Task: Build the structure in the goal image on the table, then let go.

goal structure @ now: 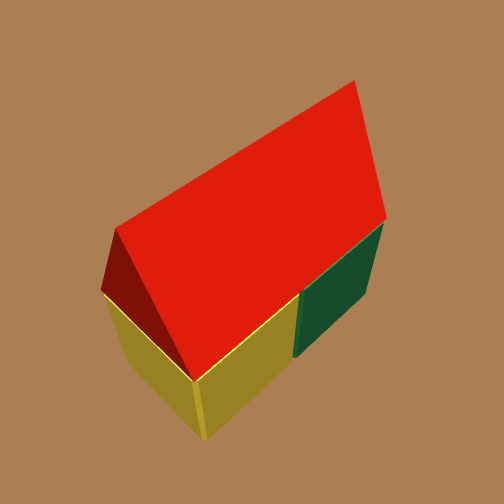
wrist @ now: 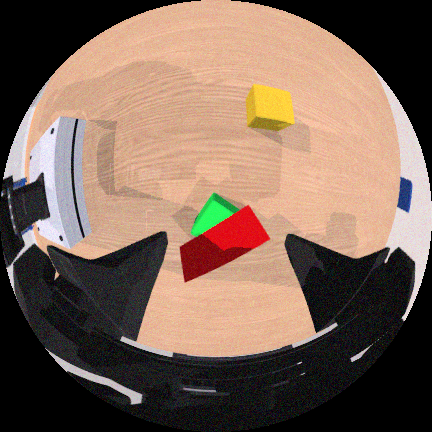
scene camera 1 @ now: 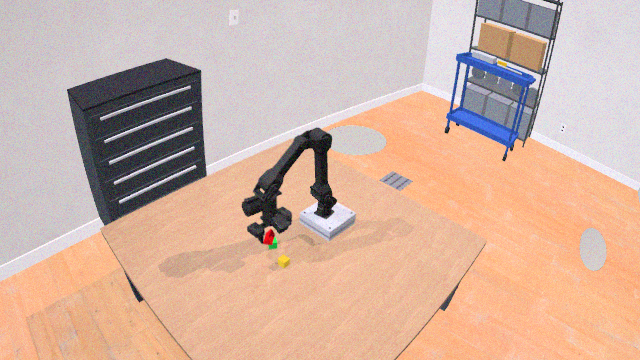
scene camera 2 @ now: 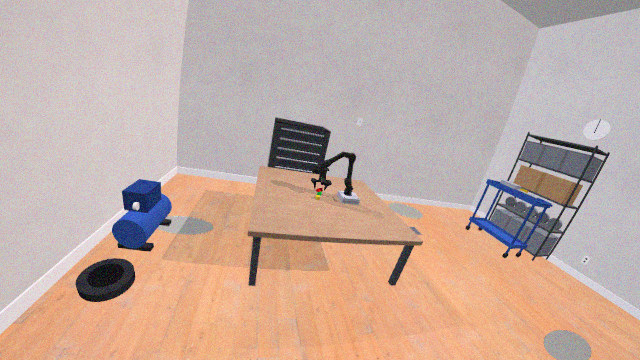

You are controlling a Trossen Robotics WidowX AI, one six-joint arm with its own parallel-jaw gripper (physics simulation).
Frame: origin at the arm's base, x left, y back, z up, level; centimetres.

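Seen in the pictures: gripper, between the fingertips: point(wrist: 228, 239) point(scene camera 1: 270, 238) point(scene camera 2: 319, 190); arm's base, origin of its link: point(wrist: 40, 197) point(scene camera 1: 324, 212) point(scene camera 2: 347, 194).
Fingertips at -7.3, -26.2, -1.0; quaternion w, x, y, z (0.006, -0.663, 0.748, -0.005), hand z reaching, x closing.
Offsets run from my fingertips to a thing's top centre, as dx, dy, dz. Level surfaces: height alone.
A yellow cube @(+10.2, -4.5, -1.3) point(scene camera 1: 283, 261) point(scene camera 2: 317, 197) point(wrist: 270, 107) sits alone on the table, apart from the other two blocks. A green block @(+0.3, +0.7, -1.3) point(scene camera 1: 273, 245) point(scene camera 2: 319, 193) point(wrist: 212, 217) is on the table, partly hidden under a longer red block @(-1.5, +0.2, +1.6) point(scene camera 1: 269, 237) point(scene camera 2: 319, 190) point(wrist: 245, 227). The red block is above the green one and lies diagonally across the wrist view; how it is supported cannot be told. My gripper point(scene camera 1: 273, 234) point(scene camera 2: 321, 187) point(wrist: 228, 239) is open and empty, pointing down over the red and green blocks. In the wrist view the red block shows between the fingertips, touching neither.
The arm's white base point(scene camera 1: 327, 222) point(scene camera 2: 348, 197) point(wrist: 60, 175) stands on the wooden table @(dz -4.6) point(scene camera 1: 350, 300) point(scene camera 2: 300, 220), close to the blocks. A black drawer cabinet point(scene camera 1: 145, 135) point(scene camera 2: 300, 145) stands behind the table. A blue cart point(scene camera 1: 482, 127) point(scene camera 2: 500, 235) is farther off on the floor.
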